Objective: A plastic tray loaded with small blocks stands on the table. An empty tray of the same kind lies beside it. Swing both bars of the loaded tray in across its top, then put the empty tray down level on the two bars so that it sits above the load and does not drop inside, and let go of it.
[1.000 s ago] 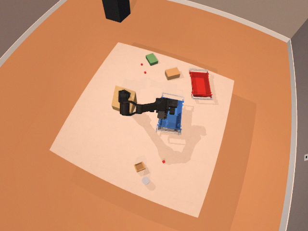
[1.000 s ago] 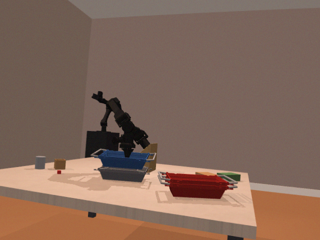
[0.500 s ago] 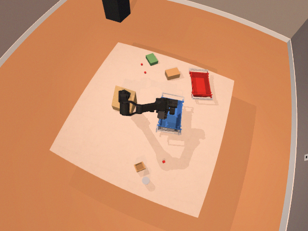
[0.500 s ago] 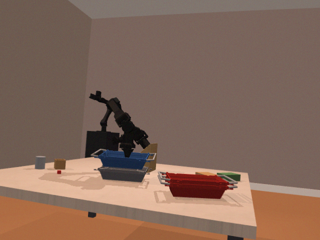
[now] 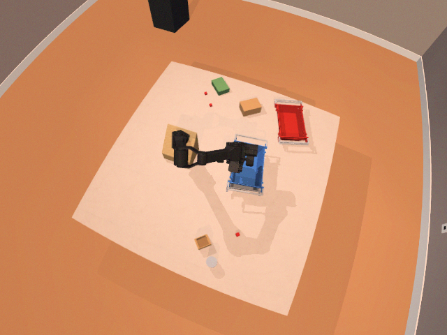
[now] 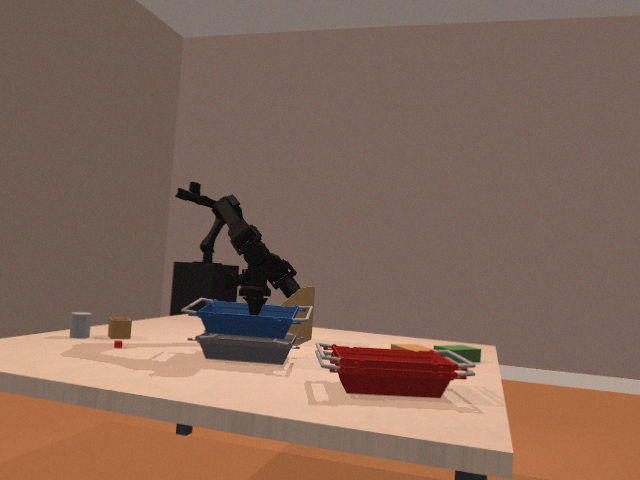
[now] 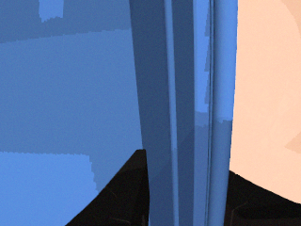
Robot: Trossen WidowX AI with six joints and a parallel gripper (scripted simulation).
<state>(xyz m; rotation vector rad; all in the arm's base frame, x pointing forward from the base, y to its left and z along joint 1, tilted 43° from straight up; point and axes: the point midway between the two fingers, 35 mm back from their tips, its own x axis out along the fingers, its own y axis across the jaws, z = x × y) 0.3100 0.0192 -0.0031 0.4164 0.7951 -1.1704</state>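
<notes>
Now: gripper tip 6 cm short of the blue tray, 3 cm below it and 2 cm to the right of it. From my gripper tip the other things lie so: orange block (43 cm to the left, 11 cm behind, 6 cm below); brown box (43 cm to the right, 7 cm below, 4 cm ahead); red cube (31 cm to the right, 18 cm ahead, 8 cm below).
</notes>
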